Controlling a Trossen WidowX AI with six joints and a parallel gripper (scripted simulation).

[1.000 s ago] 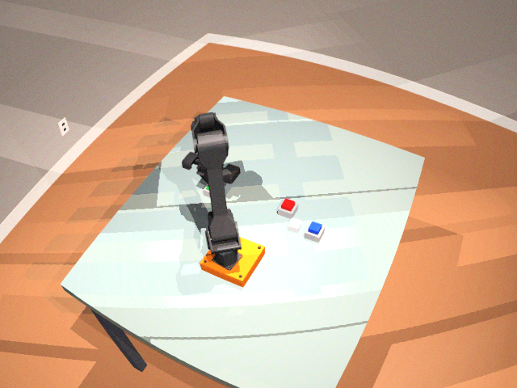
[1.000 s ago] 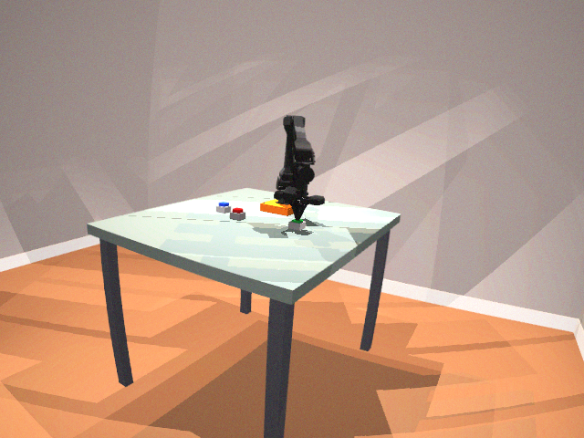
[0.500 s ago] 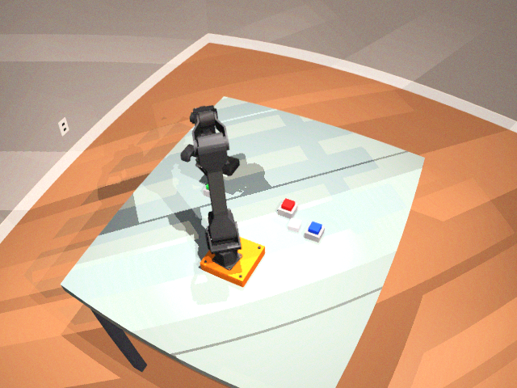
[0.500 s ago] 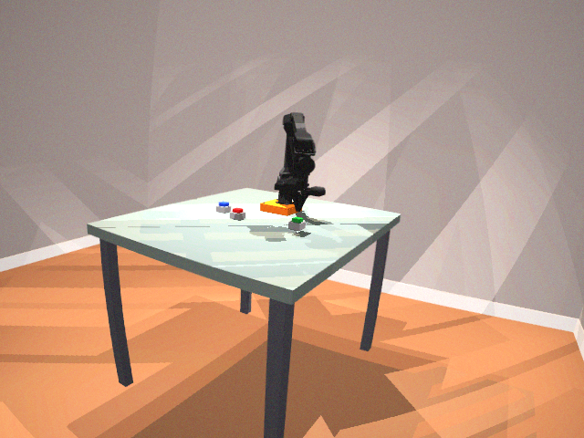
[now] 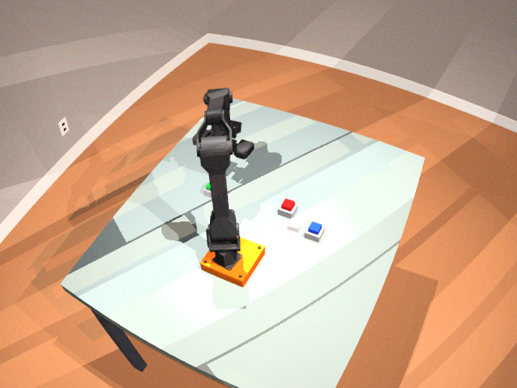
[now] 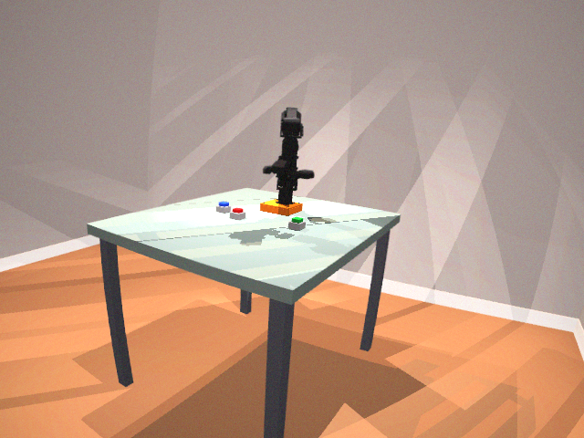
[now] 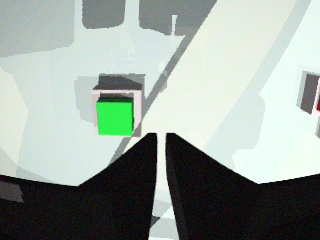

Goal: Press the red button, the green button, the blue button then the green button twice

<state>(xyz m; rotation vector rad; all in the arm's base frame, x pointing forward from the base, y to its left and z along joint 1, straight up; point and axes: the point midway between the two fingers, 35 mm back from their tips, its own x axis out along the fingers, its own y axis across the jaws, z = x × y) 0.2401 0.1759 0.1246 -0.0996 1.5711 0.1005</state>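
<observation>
My gripper tip is 10 mm past the blue button, 330 mm to the left of it and 90 mm above it. The rest, counted from my gripper tip: green button (30 mm behind, 40 mm to the left, 90 mm below); then red button (30 mm ahead, 210 mm to the right, 90 mm below); then small white block (10 mm behind, 260 mm to the right, 110 mm below).
</observation>
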